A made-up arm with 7 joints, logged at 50 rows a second.
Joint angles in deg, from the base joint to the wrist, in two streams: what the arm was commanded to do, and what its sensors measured. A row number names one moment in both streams.
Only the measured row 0 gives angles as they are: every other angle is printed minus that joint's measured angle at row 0.
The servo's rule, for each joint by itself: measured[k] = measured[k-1] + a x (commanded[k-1-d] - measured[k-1]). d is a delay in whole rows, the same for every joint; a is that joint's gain. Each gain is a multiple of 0.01, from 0.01 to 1. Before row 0 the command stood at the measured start. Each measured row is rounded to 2 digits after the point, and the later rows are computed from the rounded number. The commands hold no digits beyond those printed.
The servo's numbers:
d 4
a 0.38 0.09 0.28 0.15 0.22 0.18 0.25
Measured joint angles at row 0:
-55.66, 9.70, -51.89, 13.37, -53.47, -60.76, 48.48
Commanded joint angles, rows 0 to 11:
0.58, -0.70, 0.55, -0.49, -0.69, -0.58, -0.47
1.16, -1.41, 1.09, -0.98, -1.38, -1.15, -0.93
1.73, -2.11, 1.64, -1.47, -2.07, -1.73, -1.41
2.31, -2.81, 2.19, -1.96, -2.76, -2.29, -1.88
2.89, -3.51, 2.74, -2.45, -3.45, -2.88, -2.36
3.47, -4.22, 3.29, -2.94, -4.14, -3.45, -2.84
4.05, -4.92, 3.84, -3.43, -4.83, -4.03, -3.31
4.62, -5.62, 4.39, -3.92, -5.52, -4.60, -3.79
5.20, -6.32, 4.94, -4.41, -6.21, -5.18, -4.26
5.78, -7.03, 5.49, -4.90, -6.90, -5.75, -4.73
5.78, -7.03, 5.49, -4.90, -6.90, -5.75, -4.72
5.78, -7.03, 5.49, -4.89, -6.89, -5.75, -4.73
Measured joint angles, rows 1 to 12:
0.00, 0.00, 0.00, 0.00, 0.00, 0.00, 0.00
0.00, 0.00, 0.00, 0.00, 0.00, 0.00, 0.00
0.00, 0.00, 0.00, 0.00, 0.00, 0.00, 0.00
0.00, 0.00, 0.00, 0.00, 0.00, 0.00, 0.00
0.22, -0.06, 0.15, -0.07, -0.15, -0.10, -0.12
0.58, -0.18, 0.41, -0.21, -0.42, -0.29, -0.32
1.02, -0.35, 0.75, -0.40, -0.78, -0.55, -0.59
1.51, -0.57, 1.15, -0.63, -1.22, -0.86, -0.91
2.03, -0.83, 1.60, -0.90, -1.71, -1.22, -1.27
2.58, -1.14, 2.07, -1.21, -2.24, -1.62, -1.66
3.14, -1.48, 2.57, -1.54, -2.81, -2.05, -2.07
3.70, -1.85, 3.08, -1.90, -3.41, -2.51, -2.50

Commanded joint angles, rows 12 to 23:
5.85, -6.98, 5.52, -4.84, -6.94, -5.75, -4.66
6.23, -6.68, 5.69, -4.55, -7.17, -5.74, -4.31
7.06, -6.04, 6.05, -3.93, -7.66, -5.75, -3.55
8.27, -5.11, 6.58, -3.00, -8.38, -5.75, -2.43
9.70, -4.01, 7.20, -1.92, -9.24, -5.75, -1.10
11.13, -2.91, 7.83, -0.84, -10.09, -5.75, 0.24
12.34, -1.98, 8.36, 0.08, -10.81, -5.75, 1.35
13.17, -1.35, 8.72, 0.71, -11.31, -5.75, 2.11
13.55, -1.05, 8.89, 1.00, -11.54, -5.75, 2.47
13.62, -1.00, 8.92, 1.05, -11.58, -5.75, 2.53
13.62, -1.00, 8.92, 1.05, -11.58, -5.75, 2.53
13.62, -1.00, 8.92, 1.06, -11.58, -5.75, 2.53
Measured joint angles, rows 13 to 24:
4.27, -2.25, 3.60, -2.28, -4.03, -2.99, -2.94
4.84, -2.68, 4.13, -2.67, -4.66, -3.49, -3.39
5.20, -3.07, 4.51, -3.00, -5.15, -3.90, -3.72
5.42, -3.43, 4.78, -3.28, -5.53, -4.23, -3.97
5.58, -3.75, 4.99, -3.51, -5.84, -4.50, -4.14
5.83, -4.01, 5.19, -3.67, -6.13, -4.72, -4.18
6.30, -4.19, 5.43, -3.71, -6.47, -4.91, -4.02
7.05, -4.27, 5.75, -3.60, -6.89, -5.06, -3.62
8.06, -4.25, 6.16, -3.35, -7.41, -5.18, -2.99
9.23, -4.13, 6.63, -2.97, -8.00, -5.28, -2.18
10.41, -3.94, 7.11, -2.51, -8.62, -5.36, -1.30
11.46, -3.71, 7.56, -2.03, -9.21, -5.43, -0.45

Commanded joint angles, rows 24 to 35:
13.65, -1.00, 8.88, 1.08, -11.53, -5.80, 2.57
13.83, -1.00, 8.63, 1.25, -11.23, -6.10, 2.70
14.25, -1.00, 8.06, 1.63, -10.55, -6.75, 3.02
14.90, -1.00, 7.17, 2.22, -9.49, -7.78, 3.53
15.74, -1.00, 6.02, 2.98, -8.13, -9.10, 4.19
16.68, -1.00, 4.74, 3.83, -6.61, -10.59, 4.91
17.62, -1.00, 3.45, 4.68, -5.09, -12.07, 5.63
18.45, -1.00, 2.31, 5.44, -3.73, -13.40, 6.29
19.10, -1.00, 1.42, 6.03, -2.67, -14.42, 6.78
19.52, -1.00, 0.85, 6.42, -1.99, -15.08, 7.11
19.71, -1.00, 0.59, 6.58, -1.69, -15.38, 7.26
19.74, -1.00, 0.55, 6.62, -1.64, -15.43, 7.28
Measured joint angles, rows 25 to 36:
12.25, -3.47, 7.93, -1.58, -9.72, -5.49, 0.28
12.77, -3.25, 8.21, -1.19, -10.13, -5.54, 0.84
13.09, -3.05, 8.41, -0.85, -10.45, -5.58, 1.26
13.29, -2.87, 8.55, -0.56, -10.70, -5.61, 1.58
13.43, -2.70, 8.64, -0.31, -10.88, -5.64, 1.83
13.58, -2.55, 8.64, -0.08, -10.96, -5.72, 2.05
13.83, -2.41, 8.48, 0.18, -10.87, -5.91, 2.29
14.24, -2.28, 8.11, 0.49, -10.57, -6.25, 2.60
14.81, -2.16, 7.52, 0.86, -10.03, -6.76, 3.00
15.52, -2.06, 6.74, 1.31, -9.28, -7.45, 3.48
16.32, -1.96, 5.82, 1.82, -8.36, -8.28, 4.02
17.13, -1.87, 4.84, 2.36, -7.34, -9.20, 4.59

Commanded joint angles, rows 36 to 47:
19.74, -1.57, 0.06, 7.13, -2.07, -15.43, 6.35
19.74, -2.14, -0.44, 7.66, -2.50, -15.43, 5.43
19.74, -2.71, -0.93, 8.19, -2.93, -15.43, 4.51
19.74, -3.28, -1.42, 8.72, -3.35, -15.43, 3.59
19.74, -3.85, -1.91, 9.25, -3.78, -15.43, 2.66
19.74, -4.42, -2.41, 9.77, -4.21, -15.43, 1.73
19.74, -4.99, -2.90, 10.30, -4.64, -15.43, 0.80
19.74, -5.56, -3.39, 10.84, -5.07, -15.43, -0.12
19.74, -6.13, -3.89, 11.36, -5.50, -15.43, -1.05
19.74, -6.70, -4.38, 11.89, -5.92, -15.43, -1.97
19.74, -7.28, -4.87, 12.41, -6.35, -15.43, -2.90
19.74, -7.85, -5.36, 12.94, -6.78, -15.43, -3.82
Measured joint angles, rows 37 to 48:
17.88, -1.79, 3.88, 2.91, -6.31, -10.14, 5.14
18.50, -1.72, 3.03, 3.44, -5.36, -11.03, 5.63
18.96, -1.66, 2.35, 3.91, -4.55, -11.81, 6.04
19.26, -1.60, 1.85, 4.32, -3.91, -12.46, 6.35
19.44, -1.60, 1.35, 4.74, -3.51, -12.99, 6.35
19.55, -1.65, 0.85, 5.18, -3.29, -13.43, 6.12
19.62, -1.75, 0.35, 5.63, -3.21, -13.79, 5.72
19.67, -1.89, -0.15, 6.09, -3.24, -14.09, 5.19
19.70, -2.07, -0.64, 6.56, -3.36, -14.33, 4.56
19.72, -2.28, -1.14, 7.04, -3.55, -14.53, 3.85
19.73, -2.52, -1.63, 7.53, -3.79, -14.69, 3.09
19.73, -2.79, -2.12, 8.03, -4.07, -14.82, 2.29

